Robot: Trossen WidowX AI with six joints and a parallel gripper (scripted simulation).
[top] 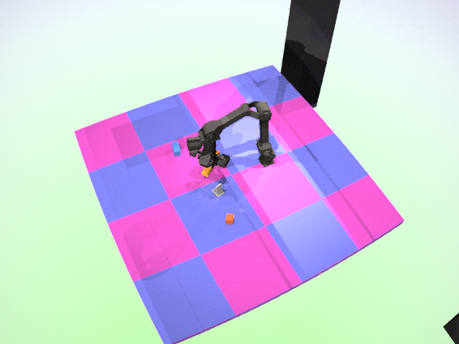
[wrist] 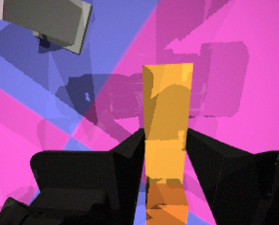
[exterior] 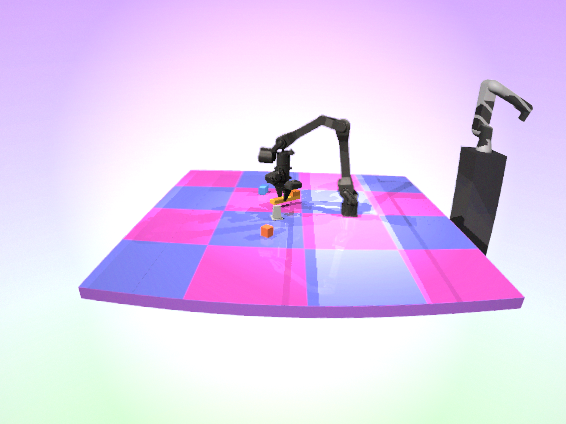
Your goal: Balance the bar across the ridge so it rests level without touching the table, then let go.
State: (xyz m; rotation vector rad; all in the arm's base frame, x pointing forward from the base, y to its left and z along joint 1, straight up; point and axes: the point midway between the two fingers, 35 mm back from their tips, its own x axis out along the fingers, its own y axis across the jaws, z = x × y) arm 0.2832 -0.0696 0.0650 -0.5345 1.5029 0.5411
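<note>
Now: gripper tip 50 mm short of the orange cube, 300 mm to the right of it and 10 mm above it. Also, from my gripper tip: blue block 90 mm ahead, 190 mm to the right, 10 mm below; orange bar 30 mm behind, 30 mm to the right, 10 mm above.
</note>
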